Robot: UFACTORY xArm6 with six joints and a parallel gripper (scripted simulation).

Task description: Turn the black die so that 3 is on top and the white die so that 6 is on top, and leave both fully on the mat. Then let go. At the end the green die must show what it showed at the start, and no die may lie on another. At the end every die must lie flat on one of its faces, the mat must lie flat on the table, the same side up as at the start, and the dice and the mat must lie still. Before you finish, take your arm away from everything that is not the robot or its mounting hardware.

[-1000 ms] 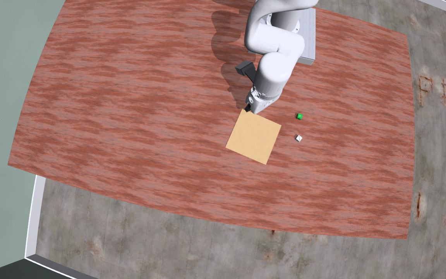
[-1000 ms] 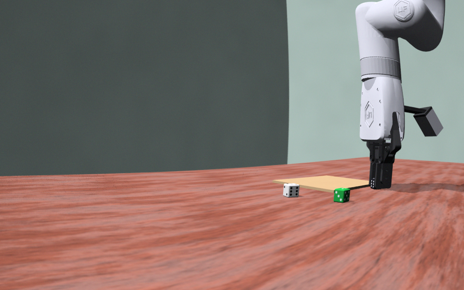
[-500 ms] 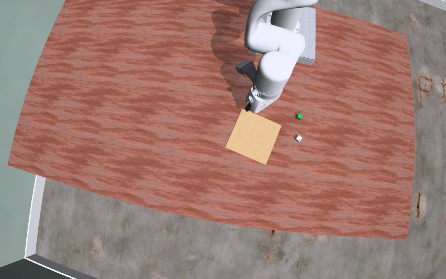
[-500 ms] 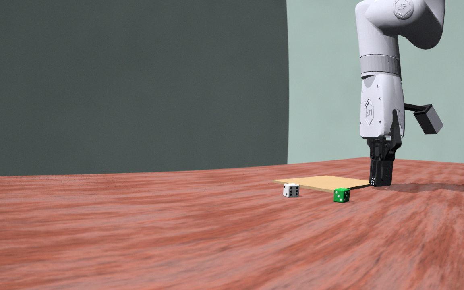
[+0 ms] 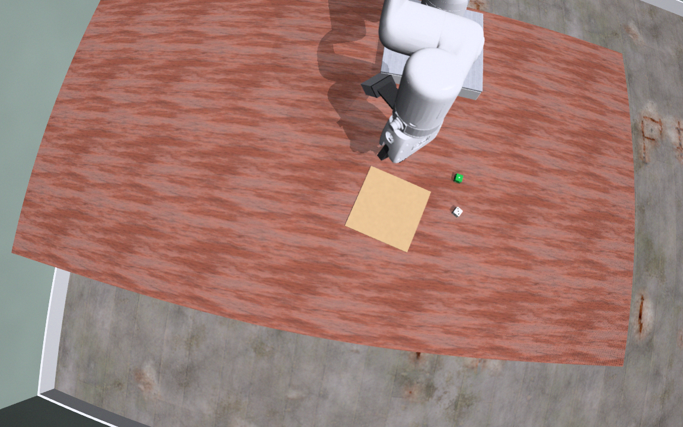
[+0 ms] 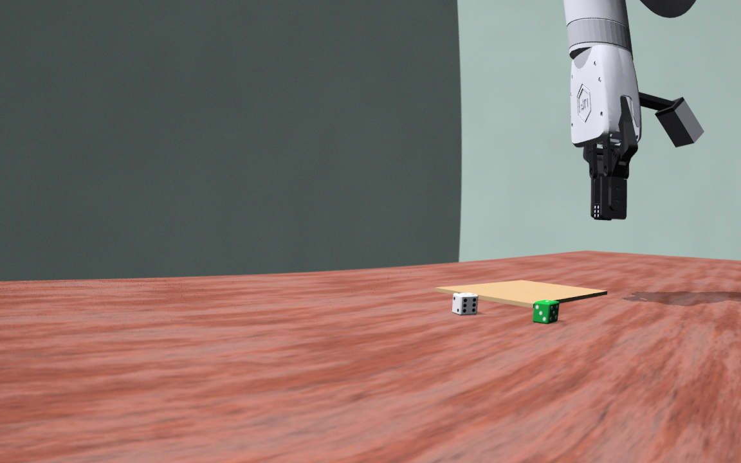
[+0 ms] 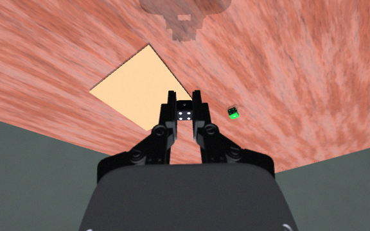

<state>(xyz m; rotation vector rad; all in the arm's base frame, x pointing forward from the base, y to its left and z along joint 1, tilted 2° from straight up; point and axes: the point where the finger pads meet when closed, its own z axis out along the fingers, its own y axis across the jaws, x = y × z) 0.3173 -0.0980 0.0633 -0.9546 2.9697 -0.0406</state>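
My gripper is now 10 cm short of the tan mat, 1 cm to the left of it and 10 cm above it. Round my hand: green die: 3 cm ahead, 14 cm to the left, 9 cm below; white die: 10 cm ahead, 13 cm to the left, 9 cm below; black die: 1 cm ahead, 1 cm below.
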